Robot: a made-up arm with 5 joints.
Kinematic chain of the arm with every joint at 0, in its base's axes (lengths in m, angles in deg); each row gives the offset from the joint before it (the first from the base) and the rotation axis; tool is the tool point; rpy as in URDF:
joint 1: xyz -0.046 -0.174 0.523 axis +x
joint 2: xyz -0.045 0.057 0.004 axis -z
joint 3: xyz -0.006 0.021 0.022 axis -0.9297 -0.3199 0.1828
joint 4: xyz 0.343 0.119 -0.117 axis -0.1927 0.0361 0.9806
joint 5: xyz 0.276 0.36 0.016 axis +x
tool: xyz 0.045 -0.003 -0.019 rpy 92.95 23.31 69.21
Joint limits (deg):
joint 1: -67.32..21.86
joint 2: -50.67..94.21
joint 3: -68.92..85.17
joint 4: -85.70..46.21
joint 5: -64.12..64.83
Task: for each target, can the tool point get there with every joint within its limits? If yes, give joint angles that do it. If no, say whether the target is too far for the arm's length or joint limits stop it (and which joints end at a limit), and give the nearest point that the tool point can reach.
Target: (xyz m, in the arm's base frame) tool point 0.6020 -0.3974 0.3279
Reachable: yes | joints -34.95 7.97 -42.87 -74.08 -18.46
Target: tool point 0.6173 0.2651 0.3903
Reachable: yes | joints -18.35 -20.58 18.60 -53.62 -33.36
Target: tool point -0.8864 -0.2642 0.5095
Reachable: no: joint limits stop it (at a limit: joint 2, joint 4, joint 5) | nearest point -0.2977 -0.7977 0.4297 | short by 0.798 m
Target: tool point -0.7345 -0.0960 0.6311
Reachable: no: joint limits stop it (at a limit: joint 1, joint 2, joint 4, joint 5) | nearest point -0.3911 0.5014 0.7329 | short by 0.697 m
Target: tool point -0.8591 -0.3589 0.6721
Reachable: no: joint limits stop it (at a limit: joint 2, joint 4, joint 5) | nearest point -0.2977 -0.6649 0.9189 | short by 0.685 m
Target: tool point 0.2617 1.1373 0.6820
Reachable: no: too far | nearest point 0.1400 0.7044 0.6295 | short by 0.453 m
